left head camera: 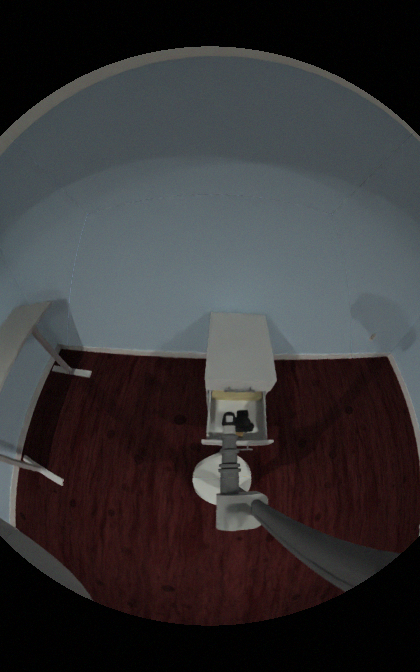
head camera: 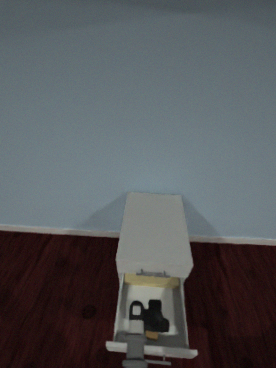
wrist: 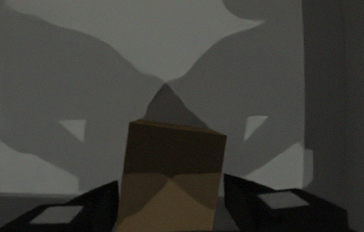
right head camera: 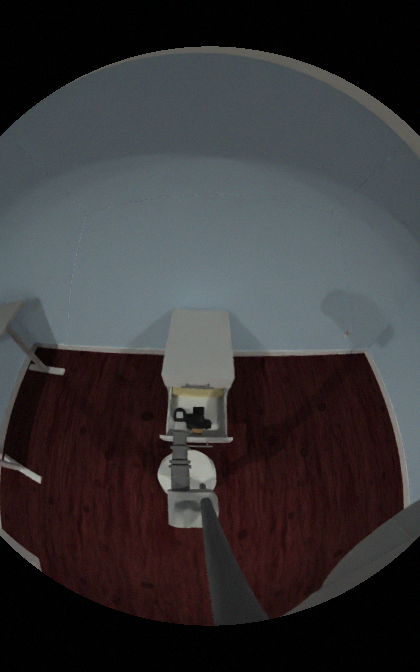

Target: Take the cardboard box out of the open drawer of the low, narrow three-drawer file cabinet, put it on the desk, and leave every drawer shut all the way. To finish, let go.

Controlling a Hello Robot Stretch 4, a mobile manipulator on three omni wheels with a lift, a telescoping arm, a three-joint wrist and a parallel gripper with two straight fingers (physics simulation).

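Observation:
The low white file cabinet (head camera: 154,230) (left head camera: 240,350) (right head camera: 198,345) stands against the blue wall with one drawer (head camera: 181,309) pulled out towards me. My gripper (head camera: 154,318) (left head camera: 241,421) (right head camera: 196,417) (wrist: 169,189) reaches down into this drawer and is open. In the wrist view the brown cardboard box (wrist: 172,166) stands on the drawer floor between the two black fingers, with a gap on each side. In the head view only a small tan corner of the box (head camera: 152,334) shows under the gripper. The grey desk (left head camera: 17,330) (right head camera: 7,312) is far off to the left.
The drawer's front panel (head camera: 184,352) sticks out over the dark red wood floor (head camera: 59,296). A closed drawer's handle (head camera: 152,273) shows just above the open one. My round white base (left head camera: 207,482) sits right before the drawer. A white skirting board runs along the wall.

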